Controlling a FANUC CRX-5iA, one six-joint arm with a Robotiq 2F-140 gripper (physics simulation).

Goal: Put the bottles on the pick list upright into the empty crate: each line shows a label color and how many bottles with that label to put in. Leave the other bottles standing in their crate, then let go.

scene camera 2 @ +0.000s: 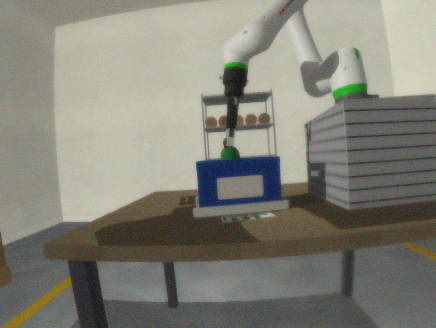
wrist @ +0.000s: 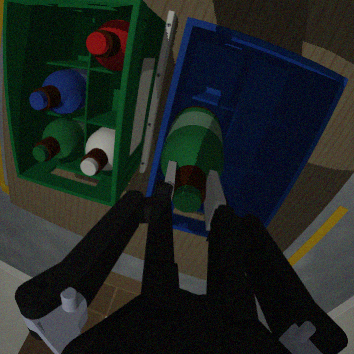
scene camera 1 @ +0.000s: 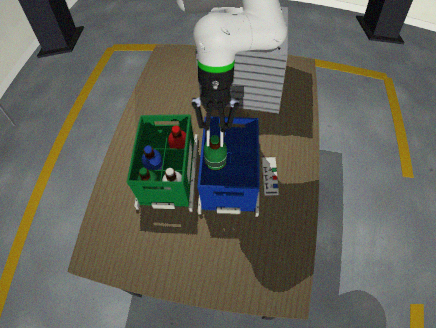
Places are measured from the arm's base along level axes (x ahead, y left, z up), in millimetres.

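Pixels of known places: gripper, between the fingertips: (scene camera 2: 229, 146) (wrist: 189, 177) (scene camera 1: 214, 143).
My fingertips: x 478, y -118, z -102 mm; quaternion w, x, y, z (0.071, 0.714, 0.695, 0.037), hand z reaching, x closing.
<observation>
For each thing: its top centre in the pictures, then the offset to it from my fingertips.
- blue crate, centre of its top: (wrist: 231, 159) (scene camera 1: 230, 149) (scene camera 2: 234, 159) dx -8, dy +47, dz -50 mm
- green crate, centre of its top: (wrist: 55, 107) (scene camera 1: 159, 146) dx -30, dy -186, dz -50 mm
- red bottle, centre of its top: (wrist: 95, 42) (scene camera 1: 175, 128) dx -113, dy -138, dz -62 mm
- blue bottle, centre of its top: (wrist: 35, 100) (scene camera 1: 147, 148) dx -32, dy -229, dz -62 mm
- white bottle, centre of its top: (wrist: 87, 167) (scene camera 1: 169, 171) dx +58, dy -147, dz -62 mm
- pick list, centre of its top: (scene camera 2: 247, 216) (scene camera 1: 270, 175) dx -5, dy +195, dz -224 mm
My gripper (scene camera 1: 215, 138) (scene camera 2: 230, 141) (wrist: 189, 177) is shut on the neck of a green bottle (scene camera 1: 215, 157) (scene camera 2: 230, 153) (wrist: 192, 142). The bottle is partly inside the blue crate (scene camera 1: 245, 199) (scene camera 2: 205, 182) (wrist: 280, 100), on the side toward the green crate (scene camera 1: 175, 196) (wrist: 120, 160), and leans slightly; its base is hidden. In the green crate stand a red bottle (scene camera 1: 177, 140) (wrist: 117, 47), a blue bottle (scene camera 1: 151, 159) (wrist: 67, 91), another green bottle (scene camera 1: 144, 175) (wrist: 65, 136) and a white bottle (scene camera 1: 171, 177) (wrist: 103, 145). The pick list (scene camera 1: 270, 176) shows 1 green, 1 red, 1 blue.
Both crates stand side by side on the wooden table (scene camera 1: 200, 270) (scene camera 2: 150, 252). Pale rails run beside them. The arm's grey slatted base block (scene camera 1: 260, 75) (scene camera 2: 390, 155) stands behind the blue crate in scene camera 1. A shelf rack (scene camera 2: 273, 107) stands beyond the table.
</observation>
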